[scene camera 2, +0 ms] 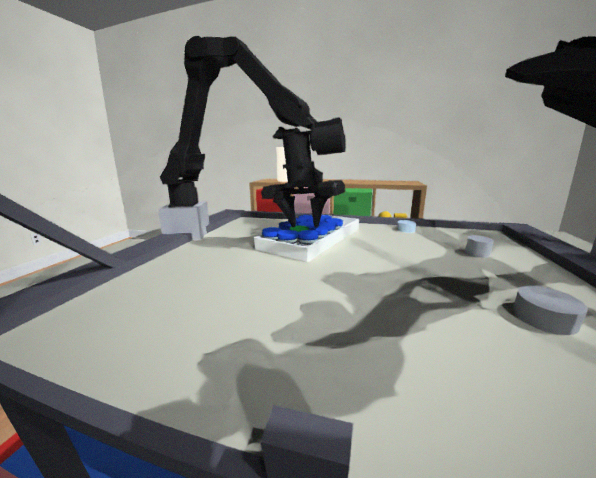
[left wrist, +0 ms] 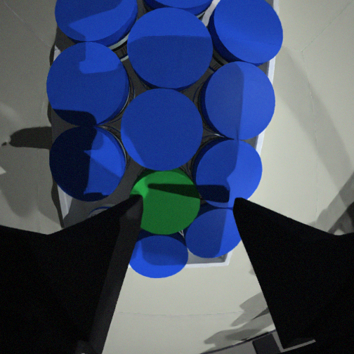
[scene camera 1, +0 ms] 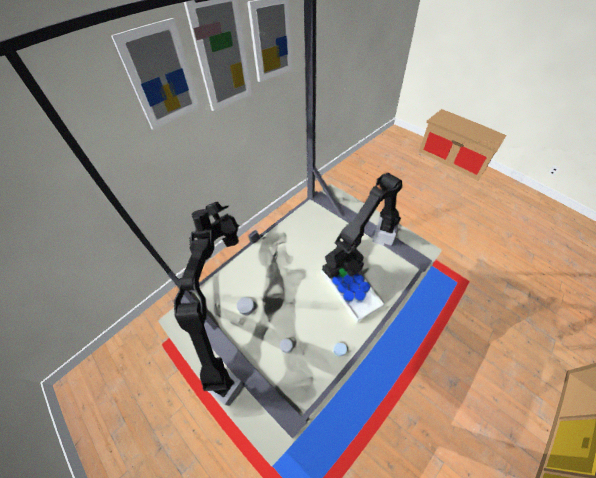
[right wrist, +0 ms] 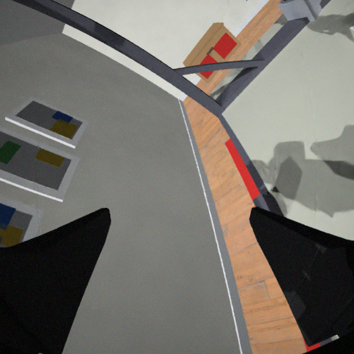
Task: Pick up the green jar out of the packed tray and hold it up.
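Where they show: left gripper, fingertip midpoint: (scene camera 2: pixel 305 227) (scene camera 1: pixel 339 273); right gripper, fingertip midpoint: (scene camera 1: pixel 233 215); left arm's base at its link origin: (scene camera 2: pixel 183 204) (scene camera 1: pixel 387 227); right arm's base at its link origin: (scene camera 1: pixel 222 384).
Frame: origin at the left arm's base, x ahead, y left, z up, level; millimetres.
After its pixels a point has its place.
The green jar (scene camera 1: pixel 342 273) @(x 312, y -129, z -41 mm) (scene camera 2: pixel 300 228) @(x 310, y -137, z -41 mm) (left wrist: pixel 167 212) stands among several blue jars (scene camera 1: pixel 355 289) @(x 367, y -50, z -41 mm) (scene camera 2: pixel 270 232) @(x 240, y -162, z -41 mm) (left wrist: pixel 162 129) in the white tray (scene camera 1: pixel 371 307) @(x 402, y 41, z -83 mm) (scene camera 2: pixel 280 248) @(x 261, y -190, z -70 mm) (left wrist: pixel 272 70). Its flat green lid shows in the left wrist view. My left gripper (scene camera 2: pixel 305 225) @(x 320, y -139, z -38 mm) (left wrist: pixel 188 203) points down over the jar, open and empty. In the left wrist view, one fingertip is at the lid's left edge and the other is farther off to the right, over blue lids. The depth of the tips is hard to tell. My right gripper (right wrist: pixel 181 215) is open and empty, away from the tray, facing the grey wall.
A large grey cylinder (scene camera 1: pixel 245 305) @(x 617, y -462, z -57 mm) (scene camera 2: pixel 550 311) @(x 587, y -490, z -59 mm), a small grey cylinder (scene camera 1: pixel 286 345) @(x 701, y -225, z -53 mm) (scene camera 2: pixel 479 246) @(x 685, y -247, z -63 mm) and a light blue cylinder (scene camera 1: pixel 340 348) @(x 626, y -26, z -63 mm) (scene camera 2: pixel 406 226) @(x 616, y -48, z -70 mm) stand on the table apart from the tray. A dark block (scene camera 1: pixel 254 236) @(x 280, y -605, z -42 mm) (scene camera 2: pixel 307 442) @(x 272, y -621, z -31 mm) sits at the table's edge.
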